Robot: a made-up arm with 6 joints.
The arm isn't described. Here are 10 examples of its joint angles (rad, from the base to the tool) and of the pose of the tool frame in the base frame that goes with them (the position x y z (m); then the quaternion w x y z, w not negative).
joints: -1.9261 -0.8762 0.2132 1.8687 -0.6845 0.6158
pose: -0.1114 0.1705 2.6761 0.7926 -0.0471 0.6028 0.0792
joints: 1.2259 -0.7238 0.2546 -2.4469 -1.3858 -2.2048
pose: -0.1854 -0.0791 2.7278 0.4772 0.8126 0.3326 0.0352
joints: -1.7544 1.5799 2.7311 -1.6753 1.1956 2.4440
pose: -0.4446 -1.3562 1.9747 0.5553 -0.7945 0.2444 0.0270
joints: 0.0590 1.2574 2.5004 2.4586 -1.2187 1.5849
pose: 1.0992 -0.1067 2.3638 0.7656 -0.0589 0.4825 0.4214
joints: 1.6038 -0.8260 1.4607 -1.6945 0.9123 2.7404
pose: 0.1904 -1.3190 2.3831 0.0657 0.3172 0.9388 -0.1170
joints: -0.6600 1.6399 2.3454 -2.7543 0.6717 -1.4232
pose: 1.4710 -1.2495 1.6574 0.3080 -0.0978 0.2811 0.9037
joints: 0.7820 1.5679 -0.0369 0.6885 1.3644 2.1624
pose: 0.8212 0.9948 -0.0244 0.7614 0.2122 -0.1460 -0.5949
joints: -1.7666 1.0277 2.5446 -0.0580 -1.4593 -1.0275
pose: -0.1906 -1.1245 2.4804 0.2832 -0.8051 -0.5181 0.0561
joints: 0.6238 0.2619 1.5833 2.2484 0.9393 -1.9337
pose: 0.4622 0.4761 2.9282 0.6199 0.1468 0.4817 -0.6018
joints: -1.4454 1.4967 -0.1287 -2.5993 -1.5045 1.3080
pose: 0.2700 -1.3461 0.0450 0.1739 -0.4672 -0.8315 -0.2452
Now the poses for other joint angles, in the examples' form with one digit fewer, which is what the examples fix.
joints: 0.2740 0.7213 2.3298 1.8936 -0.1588 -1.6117
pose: 0.592 0.118 2.871 0.389 0.668 0.567 -0.285
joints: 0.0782 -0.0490 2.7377 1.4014 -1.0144 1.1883
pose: -0.919 -0.288 2.239 0.482 -0.789 -0.171 0.342
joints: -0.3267 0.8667 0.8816 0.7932 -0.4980 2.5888
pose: 1.891 -0.741 1.631 0.114 -0.291 -0.679 -0.664
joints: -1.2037 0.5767 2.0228 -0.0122 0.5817 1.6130
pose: 0.217 -0.559 2.933 0.169 -0.728 0.589 0.306
